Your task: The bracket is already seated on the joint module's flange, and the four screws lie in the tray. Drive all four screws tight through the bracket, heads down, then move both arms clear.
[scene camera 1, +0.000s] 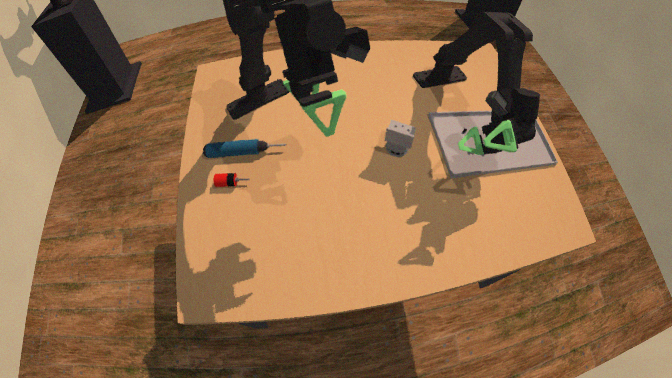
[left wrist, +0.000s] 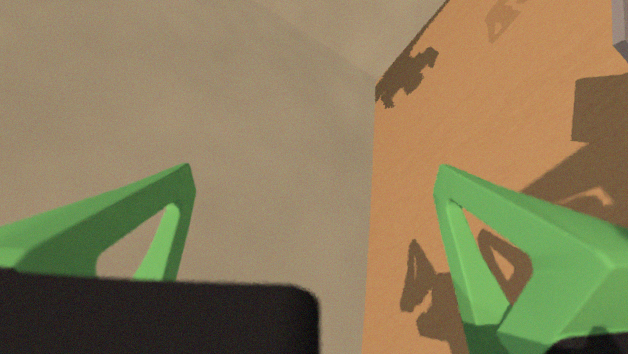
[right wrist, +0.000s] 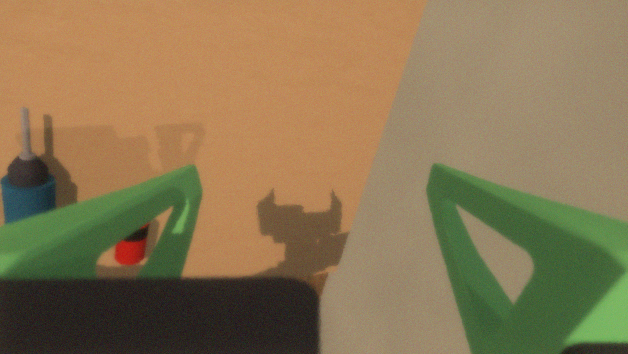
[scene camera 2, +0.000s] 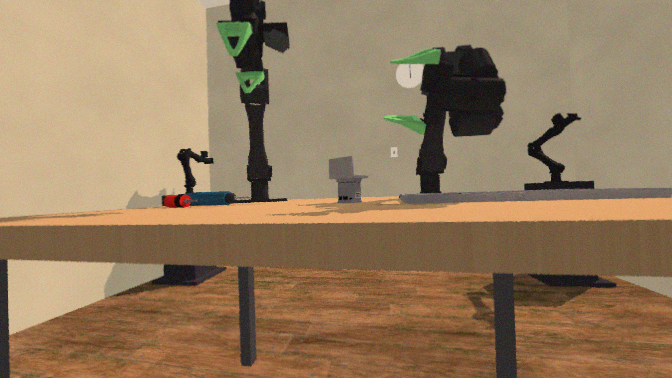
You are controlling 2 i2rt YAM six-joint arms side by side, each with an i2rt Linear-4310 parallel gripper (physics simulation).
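Seen in the pictures: left gripper, between the fingertips: point(scene camera 1: 470, 144) point(left wrist: 314, 177) point(scene camera 2: 386, 91); right gripper, between the fingertips: point(scene camera 1: 320, 123) point(right wrist: 314, 177) point(scene camera 2: 241, 75); left arm's base, origin of its link: point(scene camera 1: 440, 77); right arm's base, origin of its link: point(scene camera 1: 258, 99) point(scene camera 2: 260, 201).
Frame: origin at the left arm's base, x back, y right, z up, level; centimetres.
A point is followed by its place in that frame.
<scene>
The grey bracket point(scene camera 1: 400, 128) @[x -20.9, y 28.5, z 6.6 cm] point(scene camera 2: 341, 168) @[x -25.3, y 31.0, z 8.3 cm] sits on the joint module point(scene camera 1: 396, 146) @[x -24.4, y 31.1, z 4.3 cm] point(scene camera 2: 349, 192) @[x -25.1, y 29.3, z 2.5 cm], near the mat's middle; small dark holes show in it. One small black screw point(scene camera 1: 464, 130) @[x -23.7, y 6.3, z 1.2 cm] shows in the grey tray point(scene camera 1: 532, 156) @[x -39.2, y -13.9, z 0.4 cm] point(scene camera 2: 500, 196) @[x -39.5, y 2.7, z 0.9 cm]; the other screws cannot be made out. My left gripper point(scene camera 1: 483, 144) @[x -38.7, y 22.6, z 21.1 cm] point(scene camera 2: 389, 90) @[x -38.7, y 22.6, z 21.1 cm] point(left wrist: 314, 177) @[x -38.7, y 22.6, z 21.1 cm] is open and empty, raised above the tray. My right gripper point(scene camera 1: 314, 107) @[x -30.1, y 52.6, z 29.1 cm] point(scene camera 2: 242, 73) @[x -30.1, y 52.6, z 29.1 cm] point(right wrist: 314, 177) @[x -30.1, y 52.6, z 29.1 cm] is open and empty, raised left of the bracket. A blue screwdriver point(scene camera 1: 232, 148) @[x -9.6, y 71.5, z 3.7 cm] point(scene camera 2: 209, 198) @[x -10.9, y 69.9, z 2.1 cm] point(right wrist: 28, 199) @[x -10.5, y 65.6, z 4.1 cm] lies on its side.
A short red driver point(scene camera 1: 225, 180) @[x -18.2, y 75.2, z 3.1 cm] point(scene camera 2: 176, 201) @[x -19.4, y 74.3, z 1.7 cm] point(right wrist: 131, 251) @[x -17.0, y 76.0, z 3.4 cm] lies in front of the blue screwdriver. A black pedestal point(scene camera 1: 82, 55) stands at the back left. Another black arm point(scene camera 2: 547, 137) stands in the right background of scene camera 2, and a smaller one point(scene camera 2: 187, 167) at the left.
</scene>
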